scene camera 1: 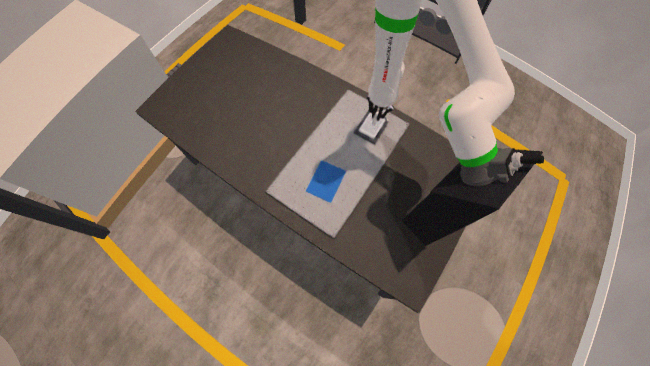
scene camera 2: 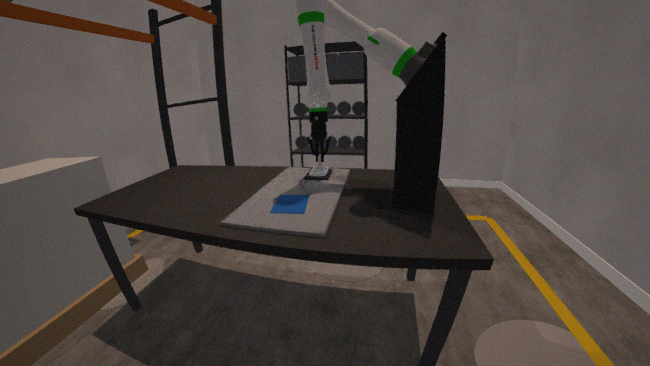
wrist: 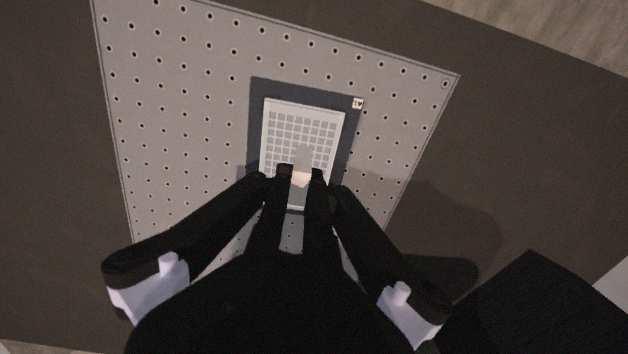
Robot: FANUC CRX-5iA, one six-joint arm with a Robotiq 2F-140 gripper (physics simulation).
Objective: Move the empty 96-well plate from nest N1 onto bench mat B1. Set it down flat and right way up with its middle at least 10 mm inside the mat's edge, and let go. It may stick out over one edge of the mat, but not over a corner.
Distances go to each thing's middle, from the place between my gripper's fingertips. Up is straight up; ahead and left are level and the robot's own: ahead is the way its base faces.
My gripper is now 10 mm short of the white 96-well plate (wrist: 286,125), 10 mm to the right of it and 10 mm above it. Also, from my hand: dark nest (wrist: 289,92) 10 mm ahead, 10 mm to the left, 30 mm below; blue bench mat (scene camera 1: 327,178) 40 mm ahead, 380 mm to the left, 30 mm below.
